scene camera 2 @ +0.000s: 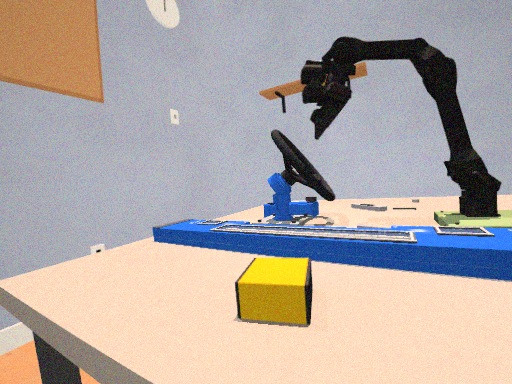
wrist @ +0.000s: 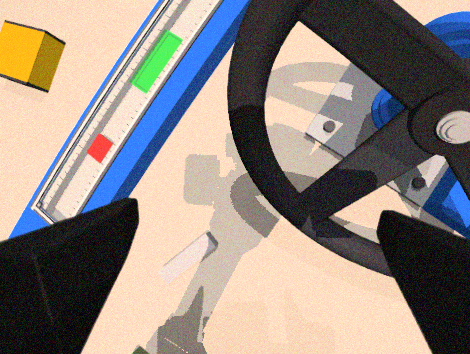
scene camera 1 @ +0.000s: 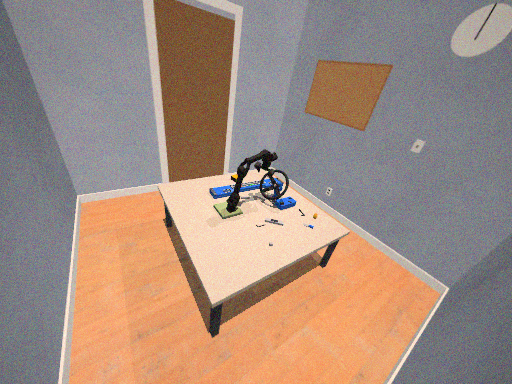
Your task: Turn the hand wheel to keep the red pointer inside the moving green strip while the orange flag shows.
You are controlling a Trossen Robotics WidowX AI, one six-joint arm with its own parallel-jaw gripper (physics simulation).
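Pixels of known places: gripper, fingertip midpoint: (scene camera 2: 320, 133) (wrist: 259, 216) (scene camera 1: 263, 174); arm's base, link origin: (scene camera 2: 479, 214) (scene camera 1: 230, 209).
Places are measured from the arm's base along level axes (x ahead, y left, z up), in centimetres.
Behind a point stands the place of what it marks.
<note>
The black hand wheel (scene camera 1: 261, 187) {y 8.4, x 37.4, z 9.9 cm} (scene camera 2: 305, 168) {y 13.7, x 39.8, z 14.8 cm} (wrist: 247, 120) {y 12.4, x 40.1, z 15.3 cm} stands tilted on its blue stand (scene camera 1: 286, 203) (scene camera 2: 282, 202) {y 4.0, x 51.1, z 4.8 cm}. My gripper (scene camera 2: 316, 128) {y 8.2, x 36.3, z 24.3 cm} (wrist: 259, 216) {y 8.2, x 36.3, z 24.3 cm} is open and empty, above the wheel and apart from its rim. In the wrist view, part of the rim shows between the fingers, below them. On the scale of the long blue track box (scene camera 1: 220, 192) {y 26.1, x 3.0, z 1.5 cm} (scene camera 2: 350, 256) {y 34.7, x 27.0, z -1.0 cm} (wrist: 131, 150) {y 25.8, x 31.5, z 1.6 cm}, the red pointer (wrist: 100, 148) {y 29.6, x 29.5, z 1.6 cm} lies outside the green strip (wrist: 157, 62) {y 28.9, x 42.3, z 1.6 cm}, with a gap of white scale between them. I cannot make out an orange flag in any view.
A yellow block (scene camera 1: 235, 177) {y 47.8, x 32.0, z 1.7 cm} (scene camera 2: 274, 290) {y 53.3, x 32.4, z 1.1 cm} (wrist: 25, 55) {y 47.4, x 34.1, z 1.7 cm} with dark edges sits beside the track box. The arm stands on a green base plate (scene camera 1: 222, 212) {y -0.5, x -8.3, z 0.1 cm} (scene camera 2: 442, 218) {y 5.0, x 8.6, z -0.1 cm}. A grey tool (scene camera 1: 274, 222) {y -28.7, x 26.1, z -1.1 cm} (scene camera 2: 369, 207) {y -24.0, x 26.3, z -1.3 cm} and several small items lie on the table (scene camera 1: 225, 260) {y -43.0, x -27.4, z -2.4 cm} (scene camera 2: 150, 285) {y 52.2, x 54.6, z -2.4 cm}.
</note>
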